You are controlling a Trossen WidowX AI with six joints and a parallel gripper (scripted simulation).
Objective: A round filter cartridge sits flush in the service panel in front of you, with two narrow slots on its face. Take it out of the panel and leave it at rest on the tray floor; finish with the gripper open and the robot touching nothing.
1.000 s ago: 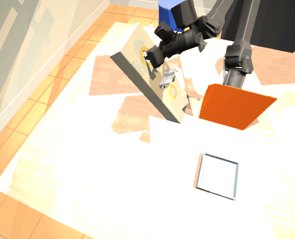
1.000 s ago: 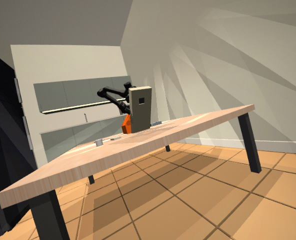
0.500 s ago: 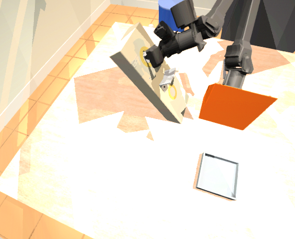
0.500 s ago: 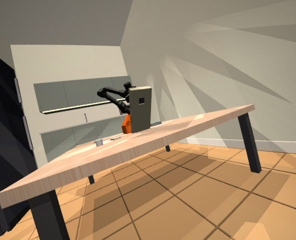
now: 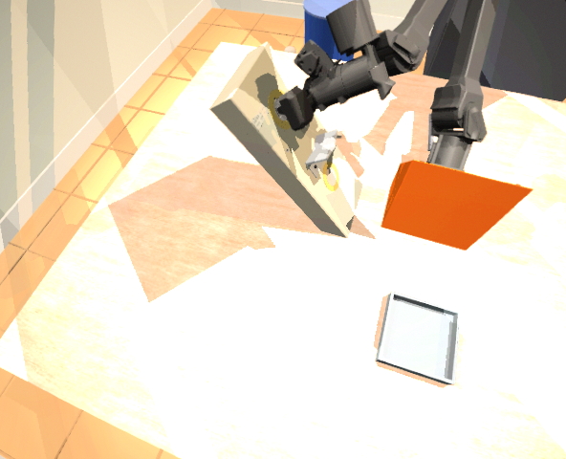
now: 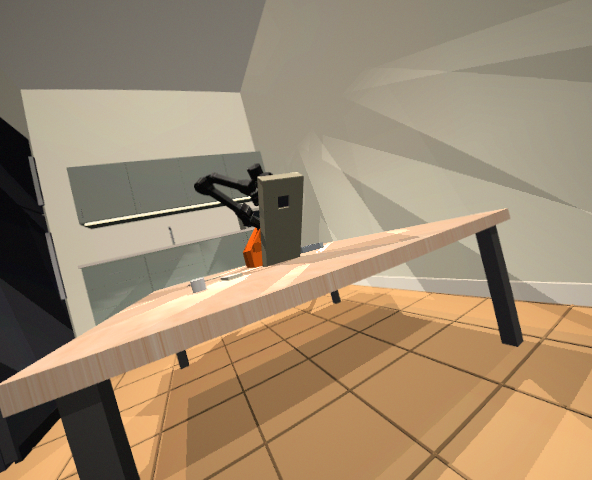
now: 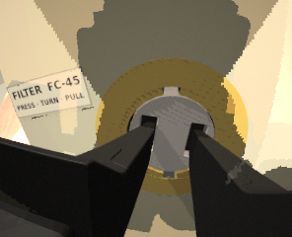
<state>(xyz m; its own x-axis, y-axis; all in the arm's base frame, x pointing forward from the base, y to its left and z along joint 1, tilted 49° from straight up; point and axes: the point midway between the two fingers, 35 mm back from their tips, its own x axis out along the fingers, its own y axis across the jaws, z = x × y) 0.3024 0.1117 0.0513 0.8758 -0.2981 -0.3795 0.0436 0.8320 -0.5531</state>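
Right now my gripper tip is 10 mm short of the round filter cartridge and 10 mm above it. The rest, counted from my gripper tip: grey tray 430 mm behind, 270 mm below, 230 mm to the left.
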